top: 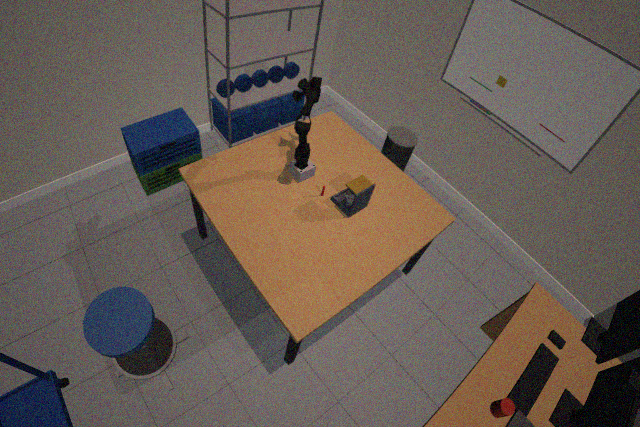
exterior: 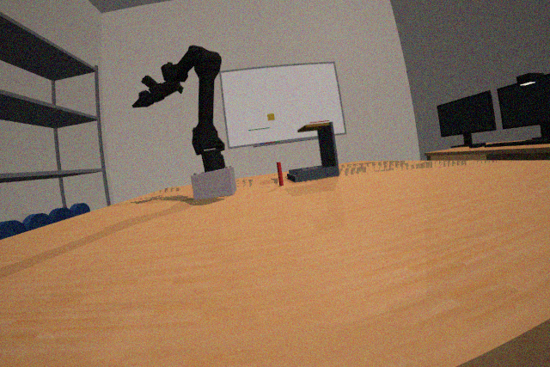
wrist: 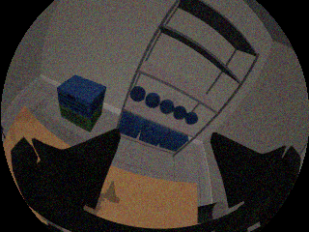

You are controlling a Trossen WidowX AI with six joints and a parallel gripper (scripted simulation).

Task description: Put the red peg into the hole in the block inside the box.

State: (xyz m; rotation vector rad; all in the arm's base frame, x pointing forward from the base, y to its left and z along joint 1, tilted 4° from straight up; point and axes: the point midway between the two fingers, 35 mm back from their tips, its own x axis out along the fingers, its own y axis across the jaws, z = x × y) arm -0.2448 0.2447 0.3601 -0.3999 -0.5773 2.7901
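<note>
Now: the red peg 51 cm ahead of my gripper tip, 37 cm below it and 30 cm to the right of it. The rest, counted from my gripper tip: yellow roof: 70 cm ahead, 23 cm to the right, 21 cm below; then box back wall: 75 cm ahead, 30 cm below, 24 cm to the right.
</note>
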